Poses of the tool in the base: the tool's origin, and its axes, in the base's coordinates. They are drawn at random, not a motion.
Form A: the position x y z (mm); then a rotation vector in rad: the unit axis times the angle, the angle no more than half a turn.
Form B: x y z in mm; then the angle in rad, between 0 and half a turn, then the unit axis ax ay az. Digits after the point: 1 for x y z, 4 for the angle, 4 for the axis.
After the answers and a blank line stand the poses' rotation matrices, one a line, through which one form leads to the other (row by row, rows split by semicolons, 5 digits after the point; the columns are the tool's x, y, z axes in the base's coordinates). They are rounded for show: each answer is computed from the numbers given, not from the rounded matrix.
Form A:
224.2 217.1 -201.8 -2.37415 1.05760 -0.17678
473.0 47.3 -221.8 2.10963 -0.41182 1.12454
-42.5 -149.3 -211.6 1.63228 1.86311 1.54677
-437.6 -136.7 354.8 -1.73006 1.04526 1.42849
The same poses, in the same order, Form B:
224.2 217.1 -201.8 2.6051 -0.9114 0.4060 -0.0679
473.0 47.3 -221.8 2.4258 0.8696 -0.1698 0.4636
-42.5 -149.3 -211.6 2.9203 0.5589 0.6380 0.5297
-437.6 -136.7 354.8 2.4751 -0.6990 0.4223 0.5771

0.68496 -0.65331 0.32252; -0.72268 -0.55301 0.41462; -0.09252 -0.51708 -0.85093
0.57238 -0.56322 0.59595; 0.04514 -0.70404 -0.70873; 0.81874 0.43257 -0.37755
-0.35839 0.58824 0.72494; 0.82078 -0.17147 0.54490; 0.44484 0.79030 -0.42136
0.08658 -0.88399 -0.45942; -0.17041 -0.46749 0.86742; -0.98156 0.00319 -0.19111

